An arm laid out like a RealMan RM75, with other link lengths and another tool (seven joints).
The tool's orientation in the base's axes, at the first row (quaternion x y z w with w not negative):
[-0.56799 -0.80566 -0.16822 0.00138]
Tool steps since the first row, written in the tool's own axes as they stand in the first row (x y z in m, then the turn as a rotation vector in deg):
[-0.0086 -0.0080 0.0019 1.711 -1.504 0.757]
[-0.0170 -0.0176 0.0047 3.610 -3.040 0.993]
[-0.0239 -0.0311 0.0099 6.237 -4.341 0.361]
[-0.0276 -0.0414 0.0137 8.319 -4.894 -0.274]
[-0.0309 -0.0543 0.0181 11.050 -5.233 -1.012]
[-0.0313 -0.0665 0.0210 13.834 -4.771 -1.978]
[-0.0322 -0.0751 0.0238 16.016 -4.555 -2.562]
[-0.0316 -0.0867 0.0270 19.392 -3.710 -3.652]
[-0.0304 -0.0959 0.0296 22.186 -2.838 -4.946]
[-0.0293 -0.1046 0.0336 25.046 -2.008 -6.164]
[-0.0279 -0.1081 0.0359 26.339 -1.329 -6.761]
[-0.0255 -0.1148 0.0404 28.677 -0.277 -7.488]
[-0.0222 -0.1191 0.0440 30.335 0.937 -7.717]
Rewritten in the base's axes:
[-0.0039 -0.0097 -0.0056 -1.841 1.323 -0.789]
[-0.0092 -0.0195 -0.0125 -3.877 2.666 -1.058]
[-0.0181 -0.0284 -0.0223 -6.119 4.509 -0.305]
[-0.0255 -0.0339 -0.0294 -7.484 6.076 0.548]
[-0.0353 -0.0395 -0.0377 -8.903 8.272 1.681]
[-0.0458 -0.0427 -0.0438 -9.650 10.693 3.255]
[-0.0528 -0.0454 -0.0489 -10.337 12.594 4.286]
[-0.0631 -0.0474 -0.0549 -10.967 15.637 6.194]
[-0.0714 -0.0483 -0.0596 -11.404 18.100 8.190]
[-0.0790 -0.0488 -0.0656 -11.888 20.632 10.116]
[-0.0823 -0.0480 -0.0684 -11.838 21.854 11.112]
[-0.0884 -0.0465 -0.0740 -11.842 24.108 12.533]
[-0.0929 -0.0438 -0.0779 -11.362 25.924 13.397]

